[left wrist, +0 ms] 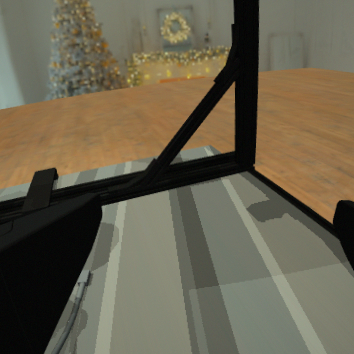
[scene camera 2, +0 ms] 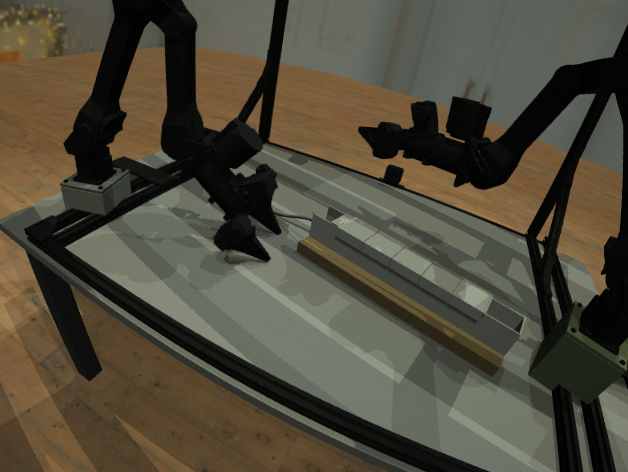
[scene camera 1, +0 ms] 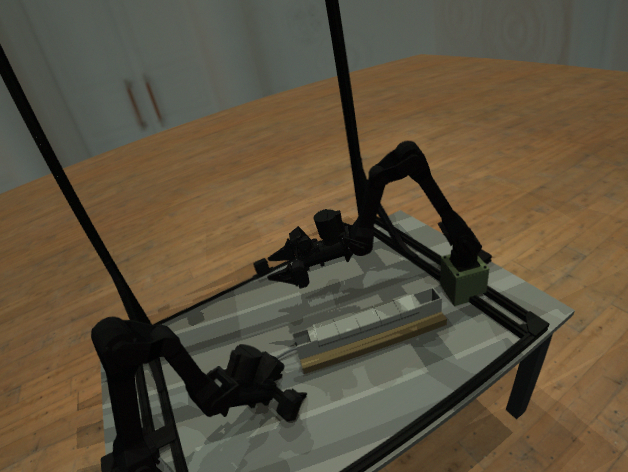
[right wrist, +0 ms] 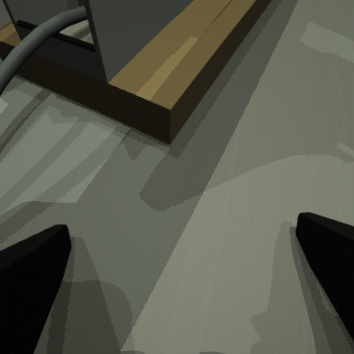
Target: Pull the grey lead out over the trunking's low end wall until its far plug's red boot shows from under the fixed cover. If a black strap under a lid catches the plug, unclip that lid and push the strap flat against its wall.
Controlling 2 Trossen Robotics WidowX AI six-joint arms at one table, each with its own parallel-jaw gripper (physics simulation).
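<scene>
The grey lead leaves the low end of the grey trunking. Its pale free plug lies on the table. Pale lids cover most of the trunking and look flush; I cannot tell which is the fixed cover. No red boot or strap can be made out. My right gripper is open and empty, low over the table beyond the trunking's low end. My left gripper is open and empty, high behind the trunking.
A wooden strip runs along the trunking's front side. Black frame rails edge the table, with tall uprights at the back. The green arm mount stands near the trunking's far end.
</scene>
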